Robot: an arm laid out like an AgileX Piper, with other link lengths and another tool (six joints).
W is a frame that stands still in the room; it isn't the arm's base.
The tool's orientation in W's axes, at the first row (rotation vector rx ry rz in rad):
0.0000 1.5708 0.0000
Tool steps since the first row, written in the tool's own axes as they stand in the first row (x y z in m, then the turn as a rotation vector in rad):
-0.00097 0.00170 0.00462 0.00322 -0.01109 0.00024
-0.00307 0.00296 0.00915 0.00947 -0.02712 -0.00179
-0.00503 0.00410 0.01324 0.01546 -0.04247 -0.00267
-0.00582 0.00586 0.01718 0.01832 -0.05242 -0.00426
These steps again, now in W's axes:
0.00462 0.00170 0.00097 0.00024 -0.01109 -0.00322
0.00915 0.00296 0.00307 -0.00179 -0.02712 -0.00947
0.01324 0.00410 0.00503 -0.00267 -0.04247 -0.01546
0.01718 0.00586 0.00582 -0.00426 -0.05242 -0.01832

